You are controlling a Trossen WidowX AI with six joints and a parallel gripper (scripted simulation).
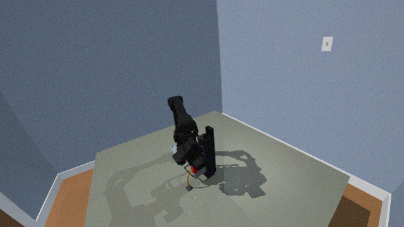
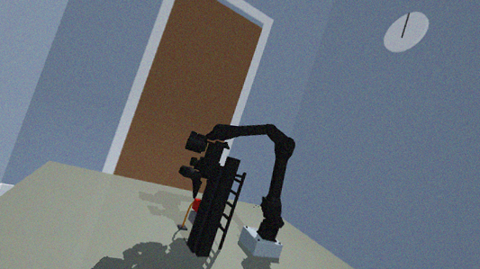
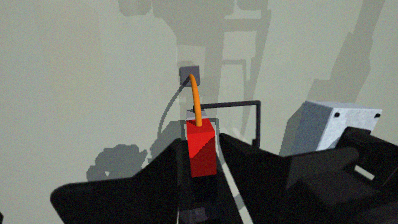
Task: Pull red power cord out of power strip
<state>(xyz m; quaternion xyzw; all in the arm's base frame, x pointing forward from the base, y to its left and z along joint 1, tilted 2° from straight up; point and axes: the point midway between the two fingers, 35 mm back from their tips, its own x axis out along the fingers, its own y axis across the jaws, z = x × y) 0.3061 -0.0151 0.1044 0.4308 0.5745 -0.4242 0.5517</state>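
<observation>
The red plug is 10 mm behind my gripper tip, 30 mm to the left of it and 10 mm below it.
</observation>
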